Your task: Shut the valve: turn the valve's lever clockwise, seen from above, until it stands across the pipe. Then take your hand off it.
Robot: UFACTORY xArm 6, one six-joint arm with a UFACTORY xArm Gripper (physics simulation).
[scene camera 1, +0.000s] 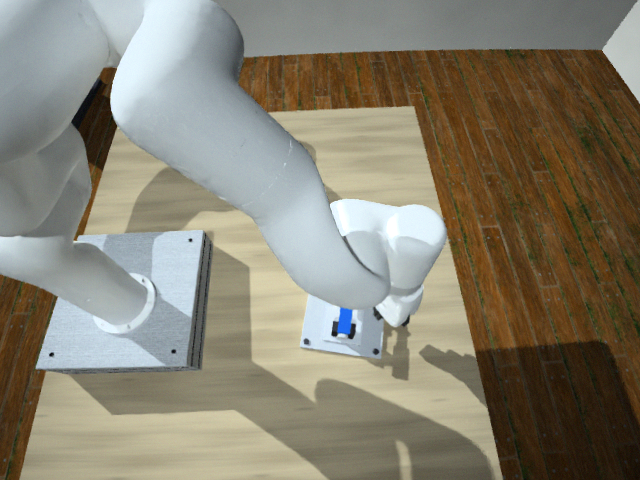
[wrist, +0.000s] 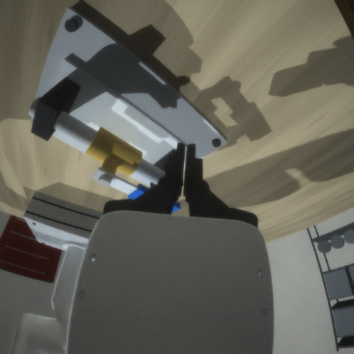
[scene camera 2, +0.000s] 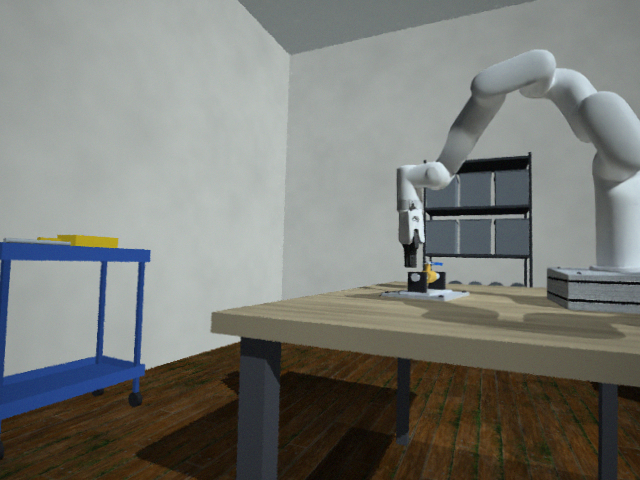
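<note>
The blue lever (scene camera 1: 345, 319) (scene camera 2: 437, 264) (wrist: 139, 192) lies along the pipe (wrist: 75, 131), above it. The yellow valve body (scene camera 2: 430, 274) (wrist: 112, 151) sits mid-pipe between black supports on a pale base plate (scene camera 1: 316, 330) (wrist: 56, 52). My gripper (scene camera 2: 410, 266) (wrist: 185, 154) is shut with nothing between its fingers. It points down beside the lever, on the right in scene camera 1, where the arm hides its fingertips. In scene camera 2 the tips are at about the lever's height. In the wrist view a finger covers part of the lever; whether they touch I cannot tell.
The arm's grey base block (scene camera 1: 178, 279) (scene camera 2: 581, 293) stands on the wooden table (scene camera 1: 155, 439) (scene camera 2: 320, 321), left of the valve in scene camera 1. A blue cart (scene camera 2: 77, 253) stands off the table. A dark shelf rack (scene camera 2: 529, 206) stands behind the table.
</note>
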